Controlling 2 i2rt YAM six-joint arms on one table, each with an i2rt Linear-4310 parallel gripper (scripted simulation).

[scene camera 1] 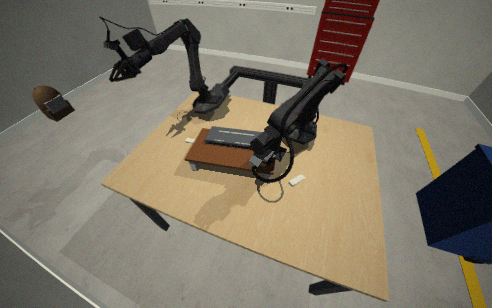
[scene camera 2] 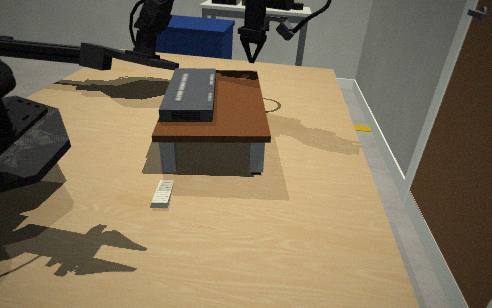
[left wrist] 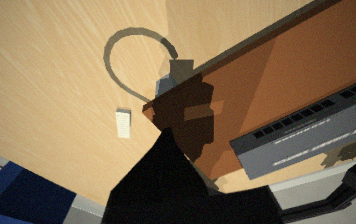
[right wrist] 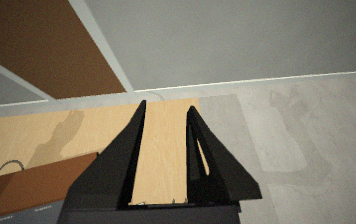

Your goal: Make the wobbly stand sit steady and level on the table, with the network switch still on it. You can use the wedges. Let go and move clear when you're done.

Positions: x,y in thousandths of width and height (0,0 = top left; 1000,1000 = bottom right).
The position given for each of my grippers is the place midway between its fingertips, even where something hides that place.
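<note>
My left gripper (scene camera 2: 511,206) (left wrist: 473,587). My right gripper (right wrist: 473,475). Brown-topped stand (scene camera 2: 487,378) (scene camera 1: 456,508) (left wrist: 838,288). Grey network switch (scene camera 2: 387,310) (scene camera 1: 485,450).
</note>
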